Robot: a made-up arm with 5 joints.
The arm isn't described. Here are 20 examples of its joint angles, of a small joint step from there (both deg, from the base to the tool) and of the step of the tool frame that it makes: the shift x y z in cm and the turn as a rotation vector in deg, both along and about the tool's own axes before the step.
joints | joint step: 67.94 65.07 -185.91 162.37 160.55 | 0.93 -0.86 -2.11 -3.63 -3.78
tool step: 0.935 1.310 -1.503 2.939 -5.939 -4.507
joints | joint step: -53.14 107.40 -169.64 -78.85 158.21 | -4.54 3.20 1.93 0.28 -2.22
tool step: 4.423 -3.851 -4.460 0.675 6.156 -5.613
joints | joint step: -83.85 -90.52 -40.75 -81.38 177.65 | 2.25 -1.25 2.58 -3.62 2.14
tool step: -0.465 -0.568 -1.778 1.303 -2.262 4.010
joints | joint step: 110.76 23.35 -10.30 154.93 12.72 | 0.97 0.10 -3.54 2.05 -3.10
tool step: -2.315 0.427 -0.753 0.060 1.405 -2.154
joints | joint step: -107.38 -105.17 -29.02 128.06 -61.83 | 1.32 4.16 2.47 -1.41 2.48
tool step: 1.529 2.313 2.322 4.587 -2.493 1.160
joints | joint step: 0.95 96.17 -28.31 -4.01 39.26 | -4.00 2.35 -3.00 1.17 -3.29
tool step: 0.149 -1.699 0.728 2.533 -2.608 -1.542
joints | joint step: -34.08 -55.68 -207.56 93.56 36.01 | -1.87 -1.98 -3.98 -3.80 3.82
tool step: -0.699 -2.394 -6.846 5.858 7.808 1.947
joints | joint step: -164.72 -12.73 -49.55 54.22 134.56 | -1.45 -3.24 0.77 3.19 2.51
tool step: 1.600 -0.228 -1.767 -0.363 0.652 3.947
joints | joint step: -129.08 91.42 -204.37 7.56 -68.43 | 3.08 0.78 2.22 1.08 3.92
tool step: 2.417 -4.561 1.104 4.938 1.120 4.629
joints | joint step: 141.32 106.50 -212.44 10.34 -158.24 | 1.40 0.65 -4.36 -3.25 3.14
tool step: -2.813 2.978 -2.604 -4.027 -5.844 3.357
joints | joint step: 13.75 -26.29 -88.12 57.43 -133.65 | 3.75 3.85 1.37 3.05 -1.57
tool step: 3.678 0.610 6.073 3.809 7.925 -3.834
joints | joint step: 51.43 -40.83 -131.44 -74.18 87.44 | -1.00 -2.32 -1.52 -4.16 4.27
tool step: -0.435 -3.969 1.757 8.008 -0.884 3.928
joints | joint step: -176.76 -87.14 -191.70 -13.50 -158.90 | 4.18 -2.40 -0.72 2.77 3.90
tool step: -5.173 -3.763 0.364 3.416 -1.834 2.298
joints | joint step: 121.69 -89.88 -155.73 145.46 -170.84 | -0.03 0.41 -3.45 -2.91 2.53
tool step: 0.831 -0.102 -1.774 -1.048 -5.858 2.521
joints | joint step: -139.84 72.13 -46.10 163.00 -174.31 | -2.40 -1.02 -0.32 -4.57 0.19
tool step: -0.324 -0.327 -0.634 -0.343 -5.905 -2.198
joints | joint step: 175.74 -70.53 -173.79 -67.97 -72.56 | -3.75 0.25 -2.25 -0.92 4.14
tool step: 4.720 0.150 0.544 -1.847 3.530 6.732
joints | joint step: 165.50 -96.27 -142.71 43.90 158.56 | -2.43 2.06 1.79 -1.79 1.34
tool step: 1.151 4.057 3.627 -1.282 1.717 -1.018
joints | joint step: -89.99 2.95 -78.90 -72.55 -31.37 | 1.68 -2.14 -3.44 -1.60 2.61
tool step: 4.720 1.306 2.020 -2.916 6.609 4.092
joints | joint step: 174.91 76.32 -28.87 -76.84 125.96 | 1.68 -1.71 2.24 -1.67 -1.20
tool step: -0.590 -0.060 -1.277 0.444 -1.344 -2.655
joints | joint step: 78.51 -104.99 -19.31 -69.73 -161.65 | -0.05 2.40 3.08 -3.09 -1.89
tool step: 2.697 -0.890 -2.176 0.704 2.284 -1.938
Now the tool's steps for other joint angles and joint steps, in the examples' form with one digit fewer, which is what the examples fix.
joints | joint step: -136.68 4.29 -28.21 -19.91 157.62 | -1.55 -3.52 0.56 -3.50 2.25
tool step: -1.95 -2.22 -2.28 3.40 -5.61 3.30
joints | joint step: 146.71 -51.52 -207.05 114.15 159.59 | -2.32 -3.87 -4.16 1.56 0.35
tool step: 1.38 3.31 -7.54 3.40 -5.64 -1.61
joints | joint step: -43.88 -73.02 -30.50 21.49 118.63 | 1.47 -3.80 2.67 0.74 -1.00
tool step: -0.20 1.12 -1.11 -0.34 -1.47 -1.20
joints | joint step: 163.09 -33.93 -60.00 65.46 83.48 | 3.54 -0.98 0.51 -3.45 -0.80
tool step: -2.75 -0.65 -1.10 4.11 -1.31 -3.85
